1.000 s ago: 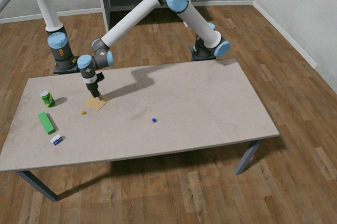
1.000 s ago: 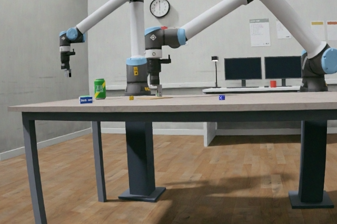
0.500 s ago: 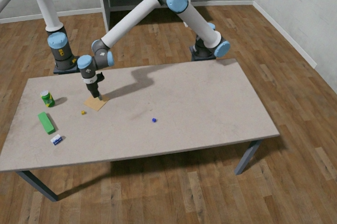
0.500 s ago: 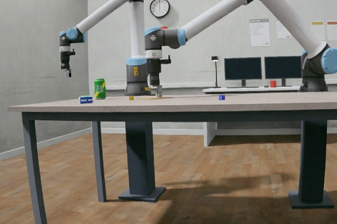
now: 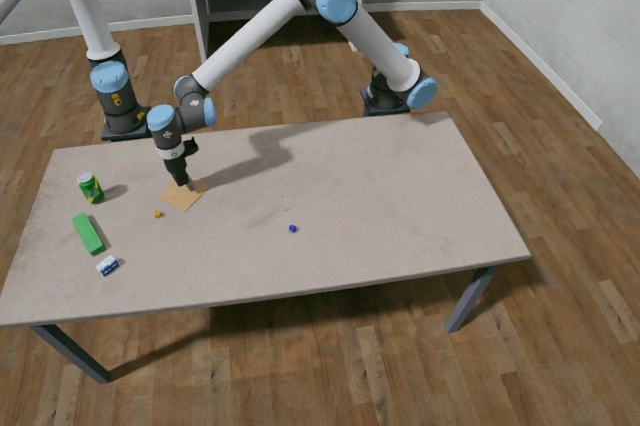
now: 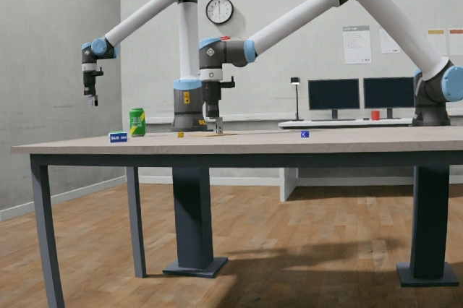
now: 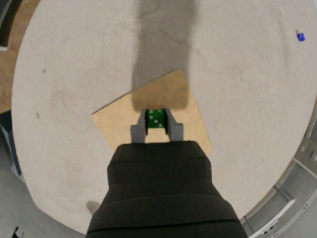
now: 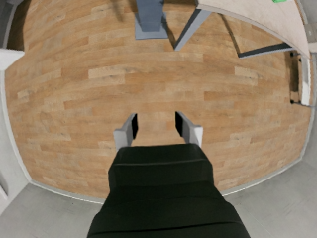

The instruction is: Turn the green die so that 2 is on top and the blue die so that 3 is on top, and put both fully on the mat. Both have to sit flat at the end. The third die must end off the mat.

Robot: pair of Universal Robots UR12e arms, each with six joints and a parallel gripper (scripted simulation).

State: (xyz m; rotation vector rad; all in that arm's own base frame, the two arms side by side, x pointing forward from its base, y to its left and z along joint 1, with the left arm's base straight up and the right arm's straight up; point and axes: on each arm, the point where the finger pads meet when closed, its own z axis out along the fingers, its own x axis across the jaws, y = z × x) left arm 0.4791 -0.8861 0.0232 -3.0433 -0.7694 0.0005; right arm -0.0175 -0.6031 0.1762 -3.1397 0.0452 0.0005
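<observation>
Right now the green die is 10 mm below my left hand. Round my left hand: yellow die: 120 mm ahead, 110 mm to the right, 10 mm below; then white box: 320 mm ahead, 260 mm to the right, 10 mm below; then tan mat: 10 mm ahead, 30 mm to the right, 20 mm below.
</observation>
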